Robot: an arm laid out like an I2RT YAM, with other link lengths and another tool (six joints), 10 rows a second.
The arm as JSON. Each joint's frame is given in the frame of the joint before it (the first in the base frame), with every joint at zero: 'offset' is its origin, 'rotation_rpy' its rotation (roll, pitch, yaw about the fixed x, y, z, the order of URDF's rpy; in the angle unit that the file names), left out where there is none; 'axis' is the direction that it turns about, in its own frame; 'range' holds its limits. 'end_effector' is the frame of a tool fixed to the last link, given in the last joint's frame.
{
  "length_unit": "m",
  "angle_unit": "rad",
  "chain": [
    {
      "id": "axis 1",
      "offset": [
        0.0,
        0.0,
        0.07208
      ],
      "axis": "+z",
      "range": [
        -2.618,
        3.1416
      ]
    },
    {
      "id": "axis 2",
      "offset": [
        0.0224,
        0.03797,
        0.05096
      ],
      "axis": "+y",
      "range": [
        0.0,
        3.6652
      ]
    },
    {
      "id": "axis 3",
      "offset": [
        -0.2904,
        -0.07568,
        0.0
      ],
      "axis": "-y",
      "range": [
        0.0,
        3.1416
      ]
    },
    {
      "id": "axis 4",
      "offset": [
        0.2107,
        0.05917,
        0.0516
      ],
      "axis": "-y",
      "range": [
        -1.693,
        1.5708
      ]
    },
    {
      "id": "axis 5",
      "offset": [
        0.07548,
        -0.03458,
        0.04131
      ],
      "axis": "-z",
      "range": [
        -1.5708,
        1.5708
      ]
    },
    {
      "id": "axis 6",
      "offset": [
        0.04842,
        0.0,
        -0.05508
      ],
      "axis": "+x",
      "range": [
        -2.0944,
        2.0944
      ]
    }
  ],
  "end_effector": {
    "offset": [
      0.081,
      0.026,
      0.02
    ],
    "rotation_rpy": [
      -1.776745,
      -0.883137,
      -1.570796
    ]
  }
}
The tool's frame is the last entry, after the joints.
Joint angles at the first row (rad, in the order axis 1, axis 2, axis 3, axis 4, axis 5, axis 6):
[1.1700 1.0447 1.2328 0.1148 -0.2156 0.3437]
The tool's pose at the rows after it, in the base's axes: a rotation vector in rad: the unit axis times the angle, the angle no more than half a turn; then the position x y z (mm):
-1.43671 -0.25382 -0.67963 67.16 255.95 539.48
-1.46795 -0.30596 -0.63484 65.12 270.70 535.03
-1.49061 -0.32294 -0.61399 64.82 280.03 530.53
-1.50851 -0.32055 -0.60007 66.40 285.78 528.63
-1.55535 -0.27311 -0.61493 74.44 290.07 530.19
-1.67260 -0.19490 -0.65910 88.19 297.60 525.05
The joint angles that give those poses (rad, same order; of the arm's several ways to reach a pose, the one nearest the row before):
[1.1712 1.0659 1.2320 0.1628 -0.2663 0.3566]
[1.1782 1.1110 1.2666 0.1314 -0.3137 0.3543]
[1.1881 1.1362 1.2792 0.1167 -0.3221 0.3524]
[1.1919 1.1533 1.2919 0.1034 -0.3199 0.3588]
[1.1933 1.1703 1.3376 0.0381 -0.2677 0.3621]
[1.2042 1.1997 1.4200 -0.1146 -0.1556 0.3480]

